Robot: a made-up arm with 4 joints.
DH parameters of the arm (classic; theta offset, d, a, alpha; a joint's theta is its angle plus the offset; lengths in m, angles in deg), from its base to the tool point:
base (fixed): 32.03 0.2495 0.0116 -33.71
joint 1: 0 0.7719 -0.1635 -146.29
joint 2: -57.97 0.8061 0.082 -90
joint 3: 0 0.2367 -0.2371 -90
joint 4: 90 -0.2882 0.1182 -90
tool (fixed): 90 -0.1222 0 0
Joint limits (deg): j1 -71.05..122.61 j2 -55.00..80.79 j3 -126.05..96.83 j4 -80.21..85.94
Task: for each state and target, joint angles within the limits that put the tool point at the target. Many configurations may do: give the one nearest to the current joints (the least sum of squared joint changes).
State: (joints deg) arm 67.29 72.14 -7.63 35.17
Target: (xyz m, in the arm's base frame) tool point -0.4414 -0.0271 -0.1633
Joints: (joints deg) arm 32.12 69.96 26.04 21.82
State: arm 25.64 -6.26 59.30 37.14
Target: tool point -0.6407 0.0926 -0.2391
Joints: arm 36.26 -19.53 58.79 75.60
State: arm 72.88 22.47 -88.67 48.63
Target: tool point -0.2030 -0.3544 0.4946
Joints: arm 71.68 37.54 -66.64 44.88
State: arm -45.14 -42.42 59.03 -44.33
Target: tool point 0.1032 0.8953 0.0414
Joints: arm -39.07 -55.00 75.93 -68.32
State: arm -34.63 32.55 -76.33 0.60
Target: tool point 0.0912 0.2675 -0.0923
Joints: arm -56.70 19.56 -35.58 -24.21
